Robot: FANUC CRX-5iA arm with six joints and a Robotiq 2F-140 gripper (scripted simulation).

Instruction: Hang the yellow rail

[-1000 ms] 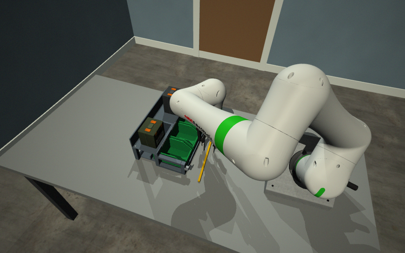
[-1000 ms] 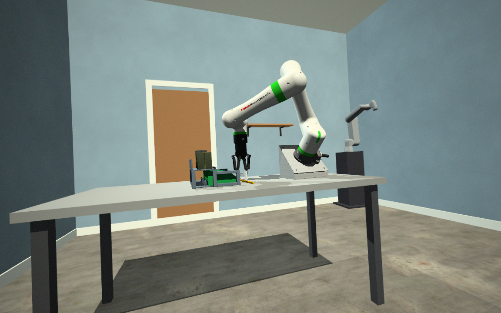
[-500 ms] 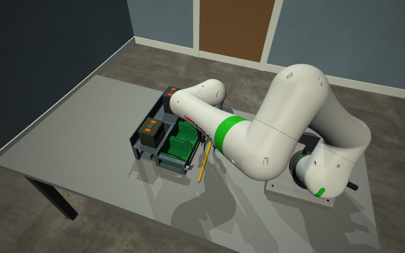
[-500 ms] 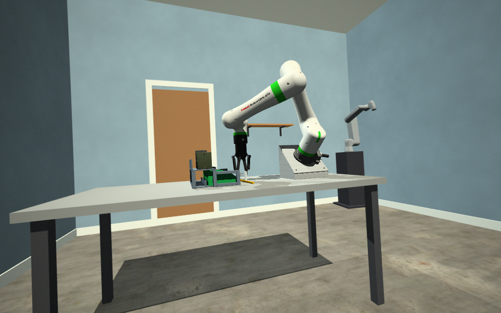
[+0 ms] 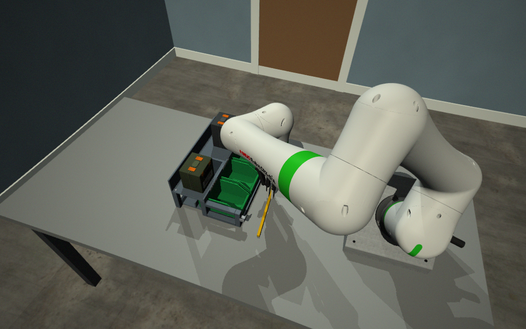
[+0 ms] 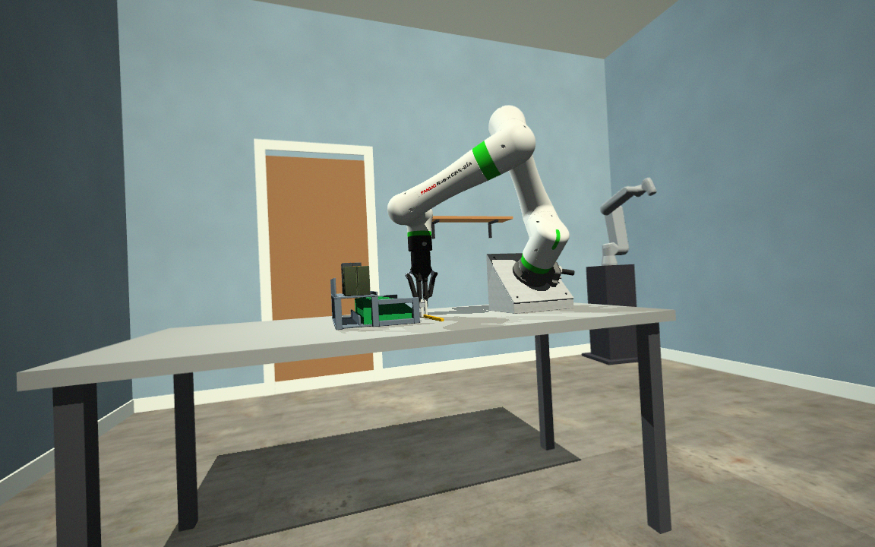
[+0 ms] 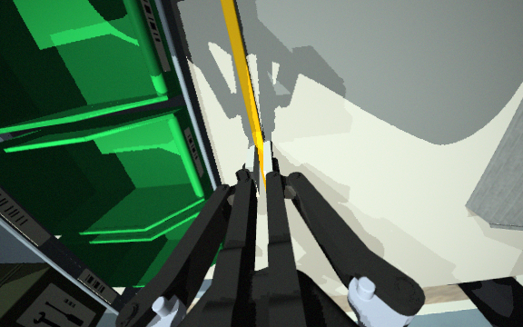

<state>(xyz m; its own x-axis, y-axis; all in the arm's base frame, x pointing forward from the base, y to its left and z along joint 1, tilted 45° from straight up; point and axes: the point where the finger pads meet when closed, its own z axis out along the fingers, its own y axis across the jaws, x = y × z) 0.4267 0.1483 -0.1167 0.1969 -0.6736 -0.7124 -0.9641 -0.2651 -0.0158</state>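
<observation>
Now: the yellow rail 30 mm below my hand. The rest, counted from my hand: olive toolbox: 240 mm ahead, 130 mm to the left, 110 mm above.
</observation>
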